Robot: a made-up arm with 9 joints. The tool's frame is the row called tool.
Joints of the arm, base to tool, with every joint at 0 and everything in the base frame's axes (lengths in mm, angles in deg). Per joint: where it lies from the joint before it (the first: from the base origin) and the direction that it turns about. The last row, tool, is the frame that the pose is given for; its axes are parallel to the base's.
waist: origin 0 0 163 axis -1 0 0
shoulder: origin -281 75 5 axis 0 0 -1
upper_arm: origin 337 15 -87 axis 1 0 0
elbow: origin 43 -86 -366 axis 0 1 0
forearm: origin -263 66 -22 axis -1 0 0
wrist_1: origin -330 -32 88 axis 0 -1 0
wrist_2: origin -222 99 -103 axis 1 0 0
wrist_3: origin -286 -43 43 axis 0 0 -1
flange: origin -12 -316 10 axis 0 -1 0
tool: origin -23 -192 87
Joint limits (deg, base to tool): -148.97..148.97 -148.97..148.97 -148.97..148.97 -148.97..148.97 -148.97..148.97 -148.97..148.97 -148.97..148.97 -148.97..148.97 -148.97..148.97
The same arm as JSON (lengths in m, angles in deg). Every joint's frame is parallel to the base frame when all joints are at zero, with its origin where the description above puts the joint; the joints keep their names.
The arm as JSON. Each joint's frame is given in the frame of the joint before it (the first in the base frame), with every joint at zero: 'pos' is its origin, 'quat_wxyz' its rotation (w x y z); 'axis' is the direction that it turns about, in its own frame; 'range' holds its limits. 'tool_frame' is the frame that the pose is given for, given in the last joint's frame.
{
  "length_unit": "m",
  "angle_unit": "deg",
  "joints": [
    {
      "joint": "waist",
      "pos": [
        0.0,
        0.0,
        0.163
      ],
      "quat_wxyz": [
        1.0,
        0.0,
        0.0,
        0.0
      ],
      "axis": [
        -1.0,
        0.0,
        0.0
      ],
      "range": [
        -148.97,
        148.97
      ]
    },
    {
      "joint": "shoulder",
      "pos": [
        -0.281,
        0.075,
        0.005
      ],
      "quat_wxyz": [
        1.0,
        0.0,
        0.0,
        0.0
      ],
      "axis": [
        0.0,
        0.0,
        -1.0
      ],
      "range": [
        -148.97,
        148.97
      ]
    },
    {
      "joint": "upper_arm",
      "pos": [
        0.337,
        0.015,
        -0.087
      ],
      "quat_wxyz": [
        1.0,
        0.0,
        0.0,
        0.0
      ],
      "axis": [
        1.0,
        0.0,
        0.0
      ],
      "range": [
        -148.97,
        148.97
      ]
    },
    {
      "joint": "elbow",
      "pos": [
        0.043,
        -0.086,
        -0.366
      ],
      "quat_wxyz": [
        1.0,
        0.0,
        0.0,
        0.0
      ],
      "axis": [
        0.0,
        1.0,
        0.0
      ],
      "range": [
        -148.97,
        148.97
      ]
    },
    {
      "joint": "forearm",
      "pos": [
        -0.263,
        0.066,
        -0.022
      ],
      "quat_wxyz": [
        1.0,
        0.0,
        0.0,
        0.0
      ],
      "axis": [
        -1.0,
        0.0,
        0.0
      ],
      "range": [
        -148.97,
        148.97
      ]
    },
    {
      "joint": "wrist_1",
      "pos": [
        -0.33,
        -0.032,
        0.088
      ],
      "quat_wxyz": [
        1.0,
        0.0,
        0.0,
        0.0
      ],
      "axis": [
        0.0,
        -1.0,
        0.0
      ],
      "range": [
        -148.97,
        148.97
      ]
    },
    {
      "joint": "wrist_2",
      "pos": [
        -0.222,
        0.099,
        -0.103
      ],
      "quat_wxyz": [
        1.0,
        0.0,
        0.0,
        0.0
      ],
      "axis": [
        1.0,
        0.0,
        0.0
      ],
      "range": [
        -148.97,
        148.97
      ]
    },
    {
      "joint": "wrist_3",
      "pos": [
        -0.286,
        -0.043,
        0.043
      ],
      "quat_wxyz": [
        1.0,
        0.0,
        0.0,
        0.0
      ],
      "axis": [
        0.0,
        0.0,
        -1.0
      ],
      "range": [
        -148.97,
        148.97
      ]
    },
    {
      "joint": "flange",
      "pos": [
        -0.012,
        -0.316,
        0.01
      ],
      "quat_wxyz": [
        1.0,
        0.0,
        0.0,
        0.0
      ],
      "axis": [
        0.0,
        -1.0,
        0.0
      ],
      "range": [
        -148.97,
        148.97
      ]
    }
  ],
  "tool_frame": {
    "pos": [
      -0.023,
      -0.192,
      0.087
    ],
    "quat_wxyz": [
      1.0,
      0.0,
      0.0,
      0.0
    ]
  }
}

